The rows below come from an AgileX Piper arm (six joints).
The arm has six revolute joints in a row. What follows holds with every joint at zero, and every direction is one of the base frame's. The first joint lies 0.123 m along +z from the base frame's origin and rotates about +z. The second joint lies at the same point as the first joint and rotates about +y. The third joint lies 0.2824 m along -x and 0.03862 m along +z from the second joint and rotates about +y. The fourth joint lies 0.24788 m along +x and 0.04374 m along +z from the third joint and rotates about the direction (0.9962, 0, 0.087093). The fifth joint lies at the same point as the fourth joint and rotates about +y. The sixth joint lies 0.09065 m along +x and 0.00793 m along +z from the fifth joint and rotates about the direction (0.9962, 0, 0.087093). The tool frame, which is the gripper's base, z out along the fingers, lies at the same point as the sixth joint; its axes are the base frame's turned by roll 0, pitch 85 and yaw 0 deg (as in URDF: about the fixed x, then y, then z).
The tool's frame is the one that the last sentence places.
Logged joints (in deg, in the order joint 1, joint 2, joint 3, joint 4, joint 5, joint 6), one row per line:
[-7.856 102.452 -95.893 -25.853 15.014 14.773]
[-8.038 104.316 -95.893 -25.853 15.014 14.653]
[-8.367 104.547 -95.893 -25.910 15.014 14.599]
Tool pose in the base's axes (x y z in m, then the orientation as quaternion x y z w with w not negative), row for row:
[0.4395 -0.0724 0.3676 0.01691 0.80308 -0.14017 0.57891]
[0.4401 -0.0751 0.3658 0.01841 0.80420 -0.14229 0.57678]
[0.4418 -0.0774 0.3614 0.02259 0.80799 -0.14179 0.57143]
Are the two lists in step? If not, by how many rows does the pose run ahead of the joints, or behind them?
The pose runs 1 row ahead of the joints: the pose in row i belongs to the joints in row i + 1.
